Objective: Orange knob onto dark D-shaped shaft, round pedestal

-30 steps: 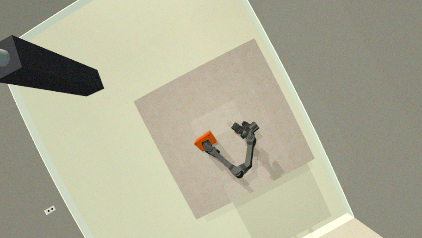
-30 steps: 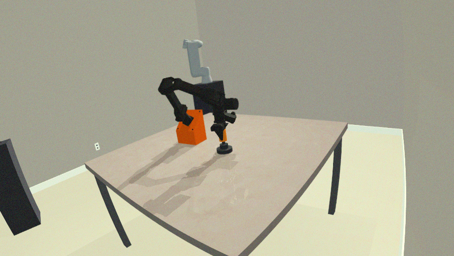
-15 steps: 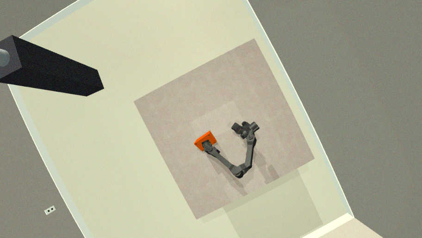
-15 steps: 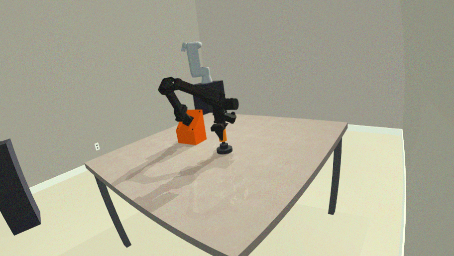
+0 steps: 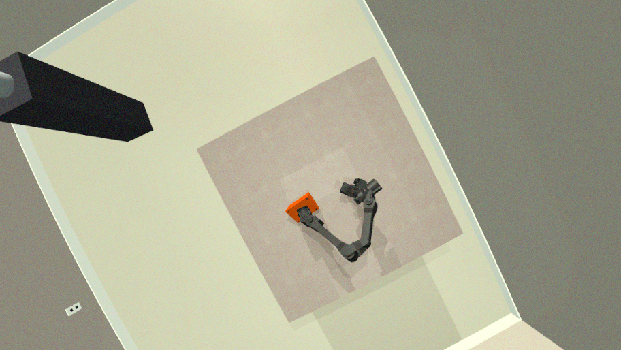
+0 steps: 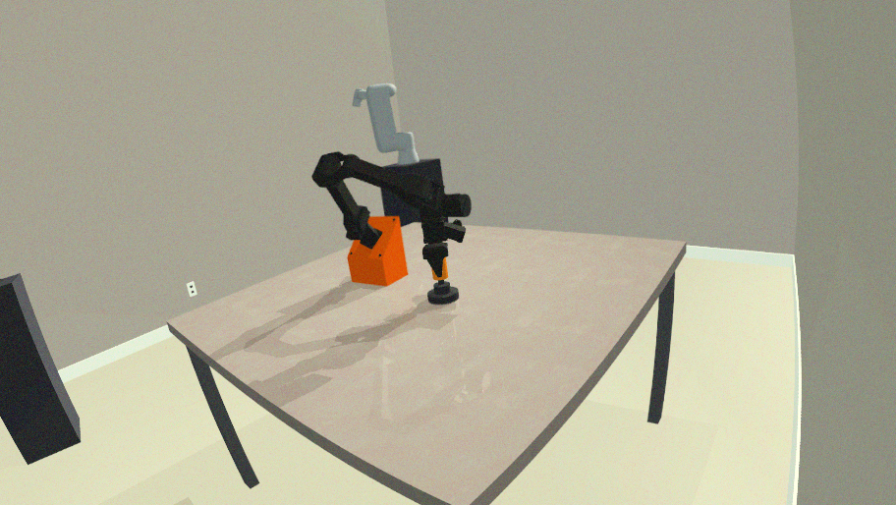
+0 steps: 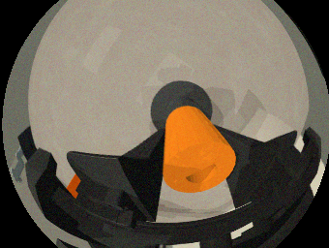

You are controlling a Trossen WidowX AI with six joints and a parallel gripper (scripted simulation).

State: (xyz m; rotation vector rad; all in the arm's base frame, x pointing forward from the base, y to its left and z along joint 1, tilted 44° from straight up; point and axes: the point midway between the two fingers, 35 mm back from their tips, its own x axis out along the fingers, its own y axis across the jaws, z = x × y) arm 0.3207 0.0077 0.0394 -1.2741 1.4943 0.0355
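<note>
Now: gripper tip 20 mm below the orange knob. From my gripper tip the other things lie so: dark round pedestal: 40 mm below.
</note>
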